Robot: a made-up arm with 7 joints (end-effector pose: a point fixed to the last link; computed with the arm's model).
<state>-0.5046 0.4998 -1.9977 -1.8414 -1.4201 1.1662 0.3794</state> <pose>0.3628 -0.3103 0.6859 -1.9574 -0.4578 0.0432</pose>
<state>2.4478 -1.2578 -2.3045 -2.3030 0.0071 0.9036 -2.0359</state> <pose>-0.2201 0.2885 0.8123 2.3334 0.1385 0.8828</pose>
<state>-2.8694 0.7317 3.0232 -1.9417 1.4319 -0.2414 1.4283</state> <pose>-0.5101 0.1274 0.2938 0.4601 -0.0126 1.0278</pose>
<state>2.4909 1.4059 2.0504 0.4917 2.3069 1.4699 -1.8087</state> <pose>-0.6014 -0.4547 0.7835 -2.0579 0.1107 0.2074</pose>
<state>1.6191 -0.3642 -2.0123 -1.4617 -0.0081 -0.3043 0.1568</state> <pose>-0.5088 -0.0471 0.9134 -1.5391 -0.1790 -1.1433</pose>
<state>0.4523 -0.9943 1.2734 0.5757 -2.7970 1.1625 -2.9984</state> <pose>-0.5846 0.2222 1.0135 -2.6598 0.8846 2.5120</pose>
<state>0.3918 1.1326 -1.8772 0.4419 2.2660 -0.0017 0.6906</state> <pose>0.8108 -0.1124 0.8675 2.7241 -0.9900 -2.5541</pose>
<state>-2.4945 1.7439 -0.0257 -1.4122 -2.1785 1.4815 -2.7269</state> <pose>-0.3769 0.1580 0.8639 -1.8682 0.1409 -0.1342</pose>
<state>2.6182 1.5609 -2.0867 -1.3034 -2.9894 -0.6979 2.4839</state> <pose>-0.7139 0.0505 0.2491 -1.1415 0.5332 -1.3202</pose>
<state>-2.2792 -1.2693 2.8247 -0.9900 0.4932 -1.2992 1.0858</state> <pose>0.1747 -0.2326 1.0767 -2.7560 0.8739 2.4909</pose>
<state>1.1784 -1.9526 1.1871 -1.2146 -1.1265 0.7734 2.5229</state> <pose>0.2527 0.6192 0.2409 1.7197 -0.0028 -0.4859</pose>
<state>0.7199 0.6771 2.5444 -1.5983 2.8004 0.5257 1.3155</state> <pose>0.5946 -0.0710 0.4429 0.6881 -0.0944 -0.8656</pose>
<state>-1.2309 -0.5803 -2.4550 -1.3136 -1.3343 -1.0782 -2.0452</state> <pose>0.2315 0.1218 1.0639 2.0359 -0.0667 0.0158</pose>
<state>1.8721 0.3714 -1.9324 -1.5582 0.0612 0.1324 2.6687</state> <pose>-0.5875 -0.1704 0.7830 1.5754 0.0658 1.6656</pose>
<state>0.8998 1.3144 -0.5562 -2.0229 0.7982 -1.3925 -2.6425</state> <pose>0.0061 -0.0671 0.8164 1.9365 -1.3792 -0.4286</pose>
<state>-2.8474 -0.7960 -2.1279 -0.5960 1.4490 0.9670 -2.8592</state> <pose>0.3733 0.0800 1.2246 -2.8428 0.0792 -1.2492</pose>
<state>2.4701 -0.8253 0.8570 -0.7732 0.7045 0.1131 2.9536</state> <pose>0.7168 0.2127 0.8218 1.9732 -1.0982 -1.7141</pose>
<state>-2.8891 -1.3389 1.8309 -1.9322 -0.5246 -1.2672 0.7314</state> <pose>-0.0521 -0.3191 0.5725 0.2546 0.8281 0.2344</pose>
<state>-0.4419 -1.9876 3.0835 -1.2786 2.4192 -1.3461 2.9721</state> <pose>-0.5347 -0.3458 0.5960 1.2211 0.6496 2.5280</pose>
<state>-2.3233 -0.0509 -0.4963 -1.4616 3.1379 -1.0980 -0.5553</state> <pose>0.4236 -0.0577 1.0239 2.8035 0.2352 -1.3723</pose>
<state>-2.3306 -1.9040 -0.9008 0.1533 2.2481 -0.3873 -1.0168</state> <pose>0.4858 -0.6376 0.2807 -1.2487 0.4487 0.3827</pose>
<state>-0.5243 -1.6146 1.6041 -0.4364 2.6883 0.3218 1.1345</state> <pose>-0.8001 -0.1186 0.4257 -1.3550 -0.8029 -1.9376</pose>
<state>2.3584 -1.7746 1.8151 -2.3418 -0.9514 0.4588 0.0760</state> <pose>0.2576 -0.2064 0.6896 -2.4450 0.6149 -0.2440</pose>
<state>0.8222 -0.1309 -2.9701 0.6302 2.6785 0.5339 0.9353</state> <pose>-0.0795 0.2516 1.2971 -2.8030 -0.0342 -3.1329</pose>
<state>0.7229 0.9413 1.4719 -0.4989 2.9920 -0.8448 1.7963</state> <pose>0.6311 -0.3361 0.9902 2.0277 0.1627 -2.5766</pose>
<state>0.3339 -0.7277 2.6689 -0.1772 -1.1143 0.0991 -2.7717</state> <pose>-0.3968 0.2037 1.2499 -2.9034 -0.5217 -0.7524</pose>
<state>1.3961 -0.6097 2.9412 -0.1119 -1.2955 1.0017 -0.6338</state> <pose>-0.1853 0.3039 1.2497 2.5338 0.9782 2.2459</pose>
